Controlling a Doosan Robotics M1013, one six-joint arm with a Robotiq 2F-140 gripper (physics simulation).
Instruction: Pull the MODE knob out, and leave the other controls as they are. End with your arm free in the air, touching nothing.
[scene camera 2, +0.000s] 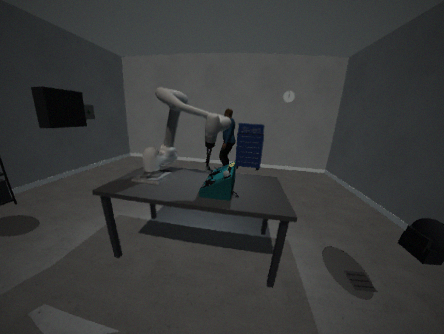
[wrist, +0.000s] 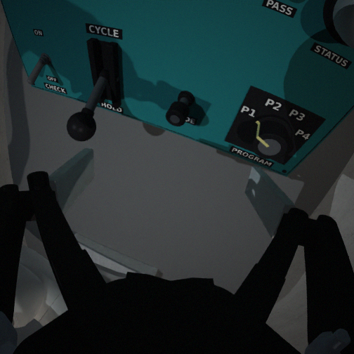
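Seen in the pictures: gripper, fingertip midpoint: (scene camera 2: 207, 165); arm's base at its link origin: (scene camera 2: 152, 175).
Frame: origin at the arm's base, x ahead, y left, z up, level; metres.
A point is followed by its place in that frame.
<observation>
The MODE knob (wrist: 178, 111) is a small black knob on a stem, standing out from the lower edge of the teal control panel (wrist: 165, 55) (scene camera 2: 217, 190) @[x 0.647, y -0.412, z 0.047 m] in the wrist view. Its label is partly hidden behind it. My gripper (wrist: 171, 171) (scene camera 2: 208, 168) @[x 0.559, y -0.226, z 0.192 m] is wide open and empty, its pads apart on either side and below the knob in the wrist view, with a visible gap to the knob. To the knob's left is the CYCLE lever (wrist: 81, 125) with a black ball end. To its right is the PROGRAM dial (wrist: 269, 145), its yellow mark bent over the dial near P1.
The CHECK toggle (wrist: 39, 69) sits at the panel's left, and a round STATUS part (wrist: 345, 22) at its upper right. The panel stands on the dark table (scene camera 2: 260, 195) @[x 1.014, y -0.331, z -0.029 m]. A person (scene camera 2: 228, 137) and a blue cabinet (scene camera 2: 249, 145) are behind the table.
</observation>
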